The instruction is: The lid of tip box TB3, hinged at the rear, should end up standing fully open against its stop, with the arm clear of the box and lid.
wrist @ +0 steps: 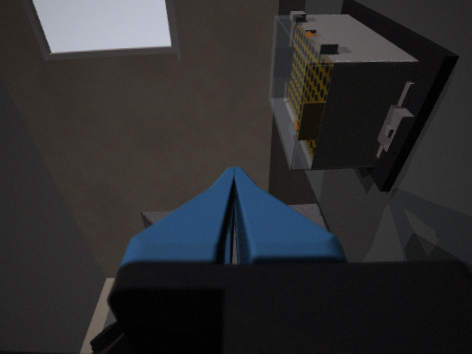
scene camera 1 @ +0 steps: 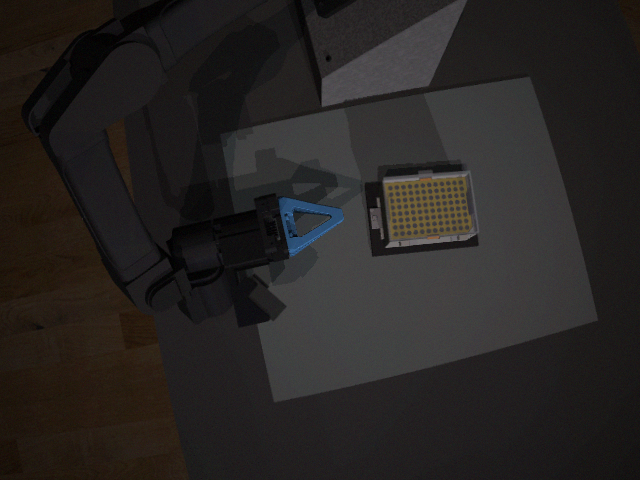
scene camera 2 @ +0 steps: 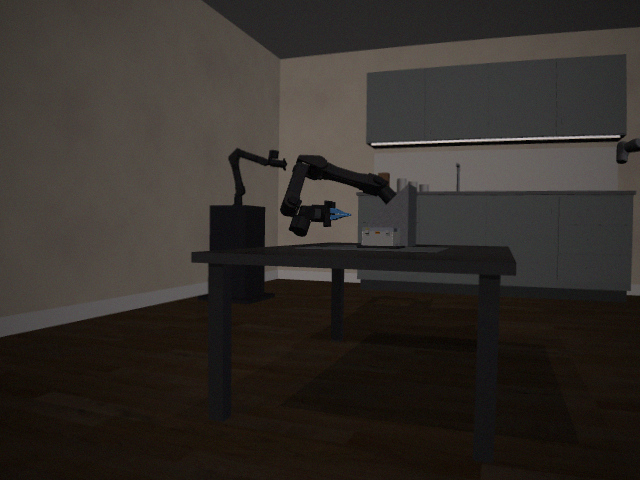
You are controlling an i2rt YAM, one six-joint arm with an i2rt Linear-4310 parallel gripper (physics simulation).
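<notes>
Tip box TB3 is a pale box with a yellow perforated tip rack, on a dark base plate. Its clear lid lies down over the yellow rack and looks closed; its edges are faint in the top view. My gripper has blue fingers, shut together with nothing between them. In scene camera 1 it points at the box from the left, apart from it. In scene camera 2 it is above the height of the box top.
A light mat lies under the box on the dark table. A grey speckled wedge-shaped block stands behind the mat, by the arm's mount. A small latch-like fitting sits on the base plate beside the box.
</notes>
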